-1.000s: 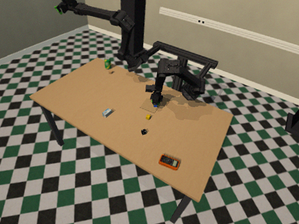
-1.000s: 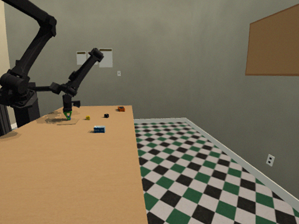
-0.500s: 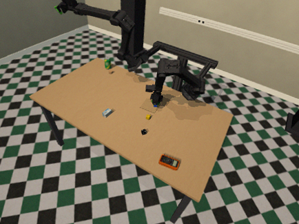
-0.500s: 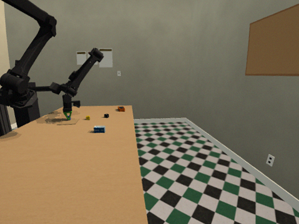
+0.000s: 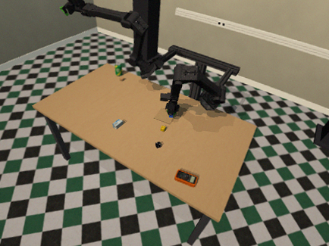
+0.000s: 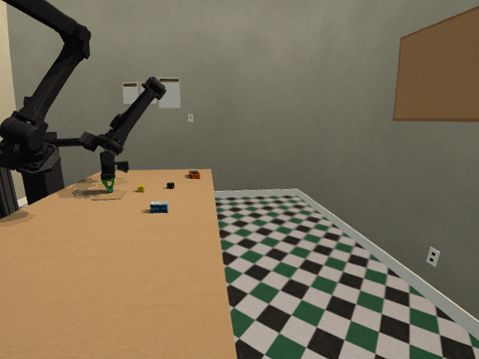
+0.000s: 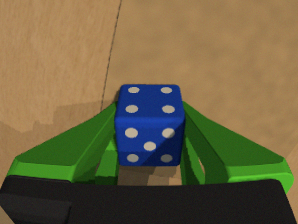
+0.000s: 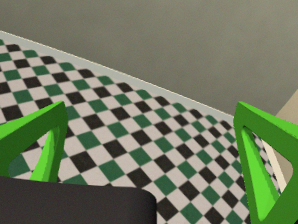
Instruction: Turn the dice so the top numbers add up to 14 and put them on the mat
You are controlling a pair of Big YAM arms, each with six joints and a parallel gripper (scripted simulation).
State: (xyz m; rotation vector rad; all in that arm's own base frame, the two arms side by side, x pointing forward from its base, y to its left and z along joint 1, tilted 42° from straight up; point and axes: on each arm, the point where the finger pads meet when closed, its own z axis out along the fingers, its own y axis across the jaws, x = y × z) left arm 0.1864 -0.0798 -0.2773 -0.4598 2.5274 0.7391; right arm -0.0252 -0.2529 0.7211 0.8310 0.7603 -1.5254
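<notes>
The blue die is right at my left hand. From my left hand the other things lie so: black die: 30 cm ahead, 10 cm to the left; then tan mat: 2 cm ahead, 4 cm to the right, 2 cm below; then yellow die: 16 cm ahead, 3 cm to the left.
</notes>
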